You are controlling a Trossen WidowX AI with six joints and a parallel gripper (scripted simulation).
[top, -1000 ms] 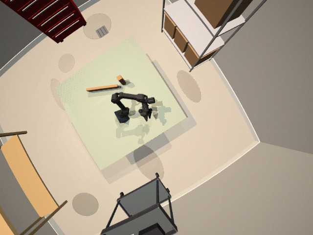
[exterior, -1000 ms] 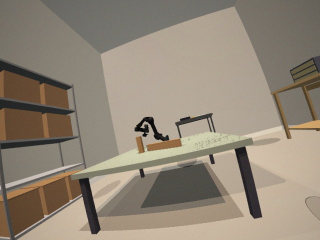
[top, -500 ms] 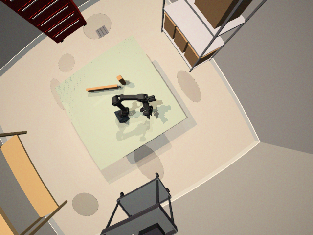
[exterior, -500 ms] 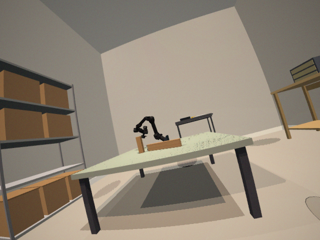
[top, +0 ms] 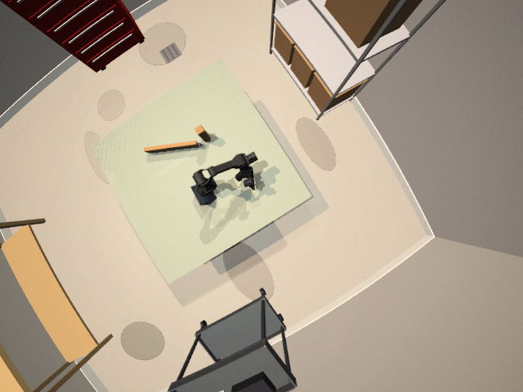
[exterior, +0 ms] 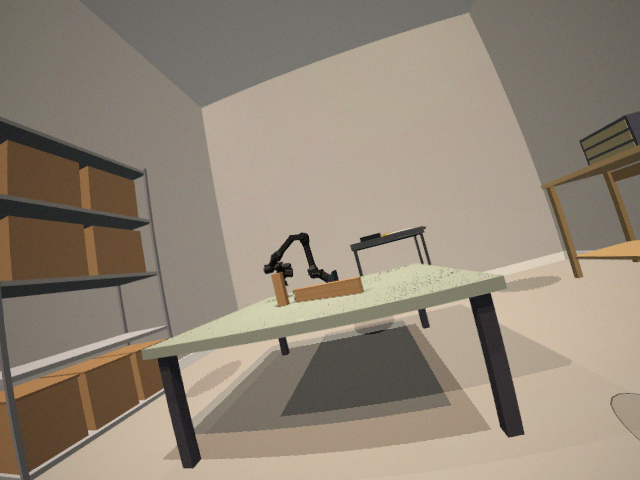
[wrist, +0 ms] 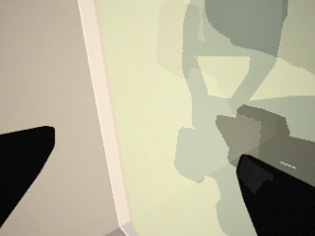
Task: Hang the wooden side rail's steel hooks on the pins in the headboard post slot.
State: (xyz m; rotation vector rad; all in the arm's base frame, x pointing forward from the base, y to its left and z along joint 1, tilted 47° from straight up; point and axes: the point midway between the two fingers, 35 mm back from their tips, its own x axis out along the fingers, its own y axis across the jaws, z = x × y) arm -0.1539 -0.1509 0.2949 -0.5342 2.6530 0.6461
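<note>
My gripper tip is 510 mm short of the headboard post, 70 mm to the right of it and 30 mm above it.
</note>
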